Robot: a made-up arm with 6 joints.
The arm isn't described. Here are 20 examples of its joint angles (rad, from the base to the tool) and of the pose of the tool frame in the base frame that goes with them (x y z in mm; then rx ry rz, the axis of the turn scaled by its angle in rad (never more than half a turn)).
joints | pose
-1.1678 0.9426 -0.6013 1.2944 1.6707 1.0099 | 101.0 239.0 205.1 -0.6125 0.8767 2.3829
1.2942 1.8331 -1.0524 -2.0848 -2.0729 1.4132 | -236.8 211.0 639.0 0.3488 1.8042 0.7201
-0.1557 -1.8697 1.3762 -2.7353 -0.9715 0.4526 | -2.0 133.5 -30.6 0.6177 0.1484 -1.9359
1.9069 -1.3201 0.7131 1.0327 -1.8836 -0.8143 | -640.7 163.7 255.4 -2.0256 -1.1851 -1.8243
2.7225 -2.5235 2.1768 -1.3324 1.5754 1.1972 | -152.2 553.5 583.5 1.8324 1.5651 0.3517
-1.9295 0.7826 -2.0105 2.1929 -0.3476 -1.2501 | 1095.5 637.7 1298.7 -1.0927 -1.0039 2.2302
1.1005 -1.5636 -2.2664 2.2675 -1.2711 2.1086 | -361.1 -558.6 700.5 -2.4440 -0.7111 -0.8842
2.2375 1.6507 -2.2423 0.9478 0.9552 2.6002 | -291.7 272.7 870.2 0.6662 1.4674 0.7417
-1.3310 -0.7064 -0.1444 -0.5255 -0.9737 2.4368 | 87.1 522.9 201.9 0.1375 0.3593 -1.3536
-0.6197 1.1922 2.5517 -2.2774 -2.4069 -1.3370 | -218.1 746.8 315.7 -0.3711 -0.3288 -2.1294
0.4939 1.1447 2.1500 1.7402 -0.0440 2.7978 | -564.2 622.4 1023.2 -0.2407 1.6713 -0.1469
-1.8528 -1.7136 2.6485 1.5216 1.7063 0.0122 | 998.9 12.4 539.5 1.9294 -1.3274 0.3218
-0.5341 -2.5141 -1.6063 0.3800 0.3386 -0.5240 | -550.7 -515.0 234.0 -1.4721 -2.2472 -1.3039
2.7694 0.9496 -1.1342 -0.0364 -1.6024 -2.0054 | 5.3 -403.6 898.8 -1.8903 -1.3022 0.1110
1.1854 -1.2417 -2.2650 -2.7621 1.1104 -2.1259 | -838.3 -401.6 175.4 -0.1925 0.1225 -0.0047
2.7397 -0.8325 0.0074 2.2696 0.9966 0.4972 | 353.8 -187.3 1146.4 1.6964 -2.2904 1.2522
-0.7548 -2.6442 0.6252 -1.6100 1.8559 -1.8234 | 109.3 -145.8 -315.8 -0.0828 -1.2047 -0.6803
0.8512 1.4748 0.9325 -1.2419 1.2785 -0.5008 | 321.0 100.4 -366.8 0.9919 -0.4025 0.1016
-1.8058 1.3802 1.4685 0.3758 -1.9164 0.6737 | 894.9 185.2 339.3 1.8678 -0.5120 -2.3552
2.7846 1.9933 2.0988 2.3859 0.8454 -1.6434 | 655.6 586.3 -506.7 -0.4320 -1.0066 -2.7047
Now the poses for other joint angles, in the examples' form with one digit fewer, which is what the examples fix.
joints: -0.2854 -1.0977 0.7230 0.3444 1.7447 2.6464
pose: 203 546 434 0.010 1.293 -1.608
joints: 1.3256 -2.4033 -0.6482 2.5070 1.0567 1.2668
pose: 653 -287 417 0.827 -0.887 -1.107
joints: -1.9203 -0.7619 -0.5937 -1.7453 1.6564 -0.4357
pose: 4 -198 1493 -1.592 0.098 -0.396
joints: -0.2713 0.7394 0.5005 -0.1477 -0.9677 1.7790
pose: -157 -383 583 -1.511 -0.849 -1.456
